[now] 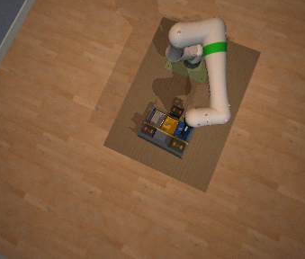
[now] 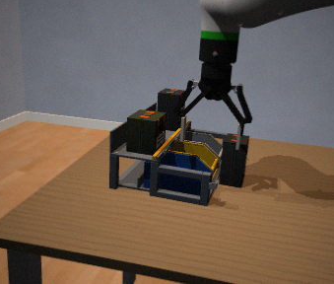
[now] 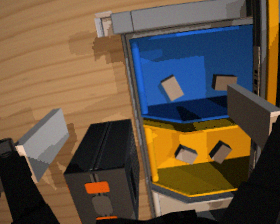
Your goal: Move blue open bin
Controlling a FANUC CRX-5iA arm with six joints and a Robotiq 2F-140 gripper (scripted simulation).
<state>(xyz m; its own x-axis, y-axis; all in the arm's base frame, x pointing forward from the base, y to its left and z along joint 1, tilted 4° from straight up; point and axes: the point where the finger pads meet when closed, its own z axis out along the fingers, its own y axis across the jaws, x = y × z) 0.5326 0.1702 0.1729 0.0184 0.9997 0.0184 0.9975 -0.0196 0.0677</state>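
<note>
Right now the blue bin is 8 cm ahead of my hand, 1 cm to the left of it and 10 cm below it. Also, from my hand: grey bin: 7 cm ahead, 22 cm to the right, 10 cm below; then yellow bin: 8 cm ahead, 11 cm to the right, 10 cm below.
</note>
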